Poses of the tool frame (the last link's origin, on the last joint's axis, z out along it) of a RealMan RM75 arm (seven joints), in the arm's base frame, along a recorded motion.
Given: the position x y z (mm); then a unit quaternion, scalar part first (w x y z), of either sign.
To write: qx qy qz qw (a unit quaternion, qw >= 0); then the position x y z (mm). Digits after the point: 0 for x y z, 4 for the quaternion.
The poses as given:
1: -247, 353, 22, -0.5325, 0.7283, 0.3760, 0.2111
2: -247, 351, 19, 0.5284, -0.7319, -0.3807, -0.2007
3: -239, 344, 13, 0.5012, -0.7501, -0.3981, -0.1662
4: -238, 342, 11, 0.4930, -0.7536, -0.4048, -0.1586
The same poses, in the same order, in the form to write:
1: -0.7283, -0.3760, -0.2111, 0.5325, -247, 353, 22
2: -0.7319, -0.3807, -0.2007, 0.5284, -247, 351, 19
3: -0.7501, -0.3981, -0.1662, 0.5012, -239, 344, 13
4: -0.7536, -0.4048, -0.1586, 0.4930, -238, 342, 11
